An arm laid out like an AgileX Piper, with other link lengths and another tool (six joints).
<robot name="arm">
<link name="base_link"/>
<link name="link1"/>
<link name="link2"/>
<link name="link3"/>
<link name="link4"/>
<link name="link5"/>
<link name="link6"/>
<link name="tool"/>
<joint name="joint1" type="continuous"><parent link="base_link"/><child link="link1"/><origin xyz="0 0 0.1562"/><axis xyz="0 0 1"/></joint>
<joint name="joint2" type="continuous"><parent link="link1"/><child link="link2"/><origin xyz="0 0 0" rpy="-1.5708 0 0"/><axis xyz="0 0 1"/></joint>
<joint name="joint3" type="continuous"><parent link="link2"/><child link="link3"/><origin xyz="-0.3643 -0.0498 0"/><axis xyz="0 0 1"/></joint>
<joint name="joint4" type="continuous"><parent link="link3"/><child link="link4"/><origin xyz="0.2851 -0.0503 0" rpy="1.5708 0 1.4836"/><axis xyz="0 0 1"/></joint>
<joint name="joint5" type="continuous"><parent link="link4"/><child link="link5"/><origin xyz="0 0 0" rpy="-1.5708 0 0"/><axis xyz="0 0 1"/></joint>
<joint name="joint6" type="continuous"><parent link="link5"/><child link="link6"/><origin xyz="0 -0.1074 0" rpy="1.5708 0 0"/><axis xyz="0 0 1"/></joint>
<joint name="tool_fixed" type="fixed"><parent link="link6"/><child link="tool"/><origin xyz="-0.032 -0.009 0.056" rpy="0 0.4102 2.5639"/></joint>
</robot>
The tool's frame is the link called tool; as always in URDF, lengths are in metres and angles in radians. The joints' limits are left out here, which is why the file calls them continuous.
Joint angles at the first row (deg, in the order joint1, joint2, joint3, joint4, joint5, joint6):
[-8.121, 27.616, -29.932, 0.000, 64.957, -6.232]
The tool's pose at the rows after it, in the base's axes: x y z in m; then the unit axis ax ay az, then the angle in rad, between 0 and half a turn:
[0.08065, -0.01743, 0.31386, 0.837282, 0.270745, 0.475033, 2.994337]
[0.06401, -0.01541, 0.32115, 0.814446, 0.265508, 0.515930, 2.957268]
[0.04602, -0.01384, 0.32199, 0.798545, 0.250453, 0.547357, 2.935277]
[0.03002, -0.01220, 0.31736, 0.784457, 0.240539, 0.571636, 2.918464]
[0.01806, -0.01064, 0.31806, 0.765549, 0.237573, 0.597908, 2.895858]
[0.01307, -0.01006, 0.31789, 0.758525, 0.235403, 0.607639, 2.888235]
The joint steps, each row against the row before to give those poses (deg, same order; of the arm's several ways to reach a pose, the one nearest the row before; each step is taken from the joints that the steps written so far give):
[-0.005, -5.697, 0.830, 0.004, -0.108, 0.683]
[0.007, -5.861, -0.001, -0.006, 0.107, 0.612]
[-0.005, -5.600, 0.250, 0.004, 1.153, 1.744]
[0.001, -5.285, 0.748, 0.000, 1.196, 1.127]
[0.000, -4.216, 0.084, 0.000, 0.221, 0.258]
[0.003, -1.676, 0.001, -0.003, 0.237, 0.222]

